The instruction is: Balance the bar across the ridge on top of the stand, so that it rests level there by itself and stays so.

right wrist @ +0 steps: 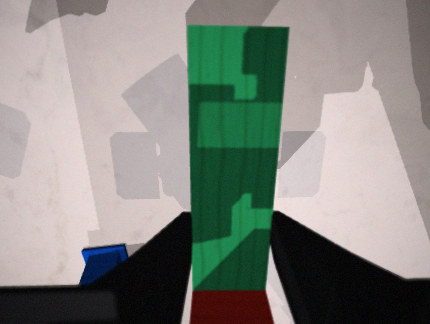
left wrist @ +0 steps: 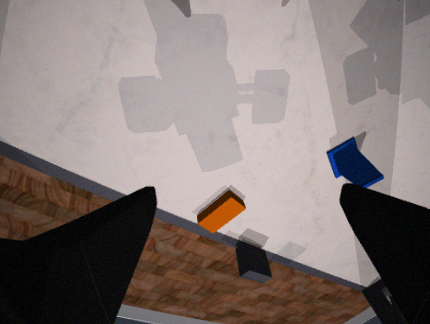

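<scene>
The bar is long and flat, green with a dark red part at the bottom of the right wrist view. My right gripper is shut on the green part near the red part, a finger on each side, and holds the bar above the pale table. A blue piece, which looks like the stand, is on the table. It shows beyond the right finger in the left wrist view and at the lower left in the right wrist view, partly behind a finger. Its ridge cannot be made out. My left gripper is open and empty.
An orange block lies near the table's dark edge in the left wrist view. A dark block is at that edge. Wooden parquet shows beyond it. Arm shadows cross the pale table top.
</scene>
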